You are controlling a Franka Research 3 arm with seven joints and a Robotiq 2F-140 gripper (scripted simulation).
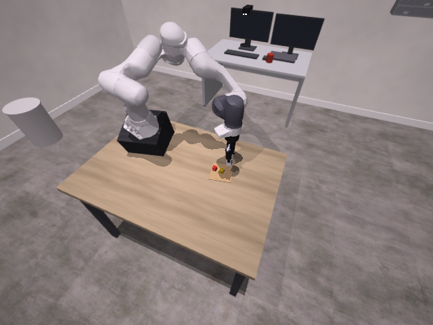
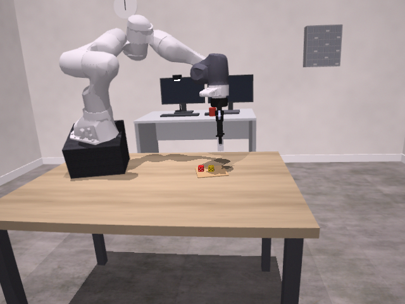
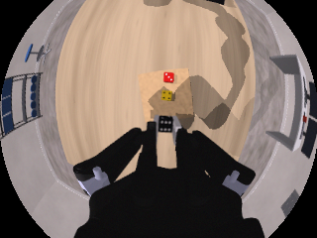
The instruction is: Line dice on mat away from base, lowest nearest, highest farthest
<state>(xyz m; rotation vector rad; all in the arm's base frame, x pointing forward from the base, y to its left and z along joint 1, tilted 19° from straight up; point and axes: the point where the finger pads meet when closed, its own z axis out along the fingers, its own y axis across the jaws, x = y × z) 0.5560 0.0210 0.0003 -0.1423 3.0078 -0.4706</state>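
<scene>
Now: the yellow die 12 cm below my hand and 5 cm behind it. From my hand the other things lie so: black die 2 cm below; then red die 12 cm below, 9 cm behind; then tan mat 14 cm below, 5 cm behind.
</scene>
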